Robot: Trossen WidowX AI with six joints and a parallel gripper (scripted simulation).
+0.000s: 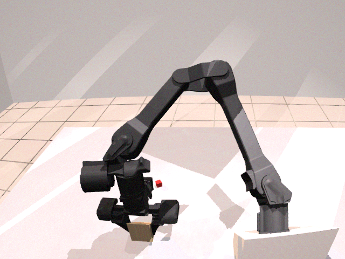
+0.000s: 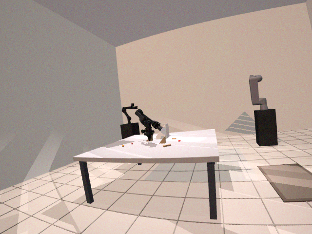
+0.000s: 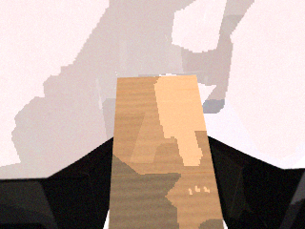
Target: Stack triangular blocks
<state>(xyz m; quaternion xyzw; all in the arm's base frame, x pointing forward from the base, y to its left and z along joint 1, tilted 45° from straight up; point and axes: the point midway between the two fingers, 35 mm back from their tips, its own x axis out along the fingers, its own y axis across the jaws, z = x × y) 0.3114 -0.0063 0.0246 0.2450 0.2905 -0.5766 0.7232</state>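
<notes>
My gripper tip is 1 cm to the right of the tan triangular block and 1 cm below it. The rest, counted from my gripper tip: wooden stick: 25 cm to the left, 15 cm ahead, 3 cm below; then small red cube: 23 cm to the right, 3 cm below, 3 cm ahead.
</notes>
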